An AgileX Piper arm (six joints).
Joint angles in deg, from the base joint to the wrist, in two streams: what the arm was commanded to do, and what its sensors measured. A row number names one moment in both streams.
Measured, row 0: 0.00, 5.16, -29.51, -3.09, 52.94, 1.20
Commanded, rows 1 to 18: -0.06, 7.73, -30.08, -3.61, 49.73, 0.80; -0.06, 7.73, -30.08, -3.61, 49.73, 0.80; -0.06, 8.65, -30.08, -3.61, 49.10, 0.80; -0.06, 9.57, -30.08, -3.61, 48.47, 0.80; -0.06, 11.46, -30.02, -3.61, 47.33, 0.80; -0.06, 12.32, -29.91, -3.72, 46.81, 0.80; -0.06, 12.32, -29.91, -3.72, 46.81, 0.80; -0.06, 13.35, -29.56, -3.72, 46.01, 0.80; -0.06, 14.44, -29.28, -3.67, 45.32, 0.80; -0.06, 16.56, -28.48, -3.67, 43.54, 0.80; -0.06, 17.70, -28.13, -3.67, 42.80, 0.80; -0.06, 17.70, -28.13, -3.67, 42.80, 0.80; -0.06, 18.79, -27.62, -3.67, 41.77, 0.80; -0.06, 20.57, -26.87, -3.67, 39.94, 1.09; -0.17, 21.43, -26.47, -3.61, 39.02, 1.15; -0.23, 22.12, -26.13, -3.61, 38.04, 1.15; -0.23, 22.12, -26.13, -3.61, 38.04, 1.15; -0.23, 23.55, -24.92, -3.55, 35.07, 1.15
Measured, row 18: 0.00, 21.94, -26.24, -3.21, 39.36, 1.20
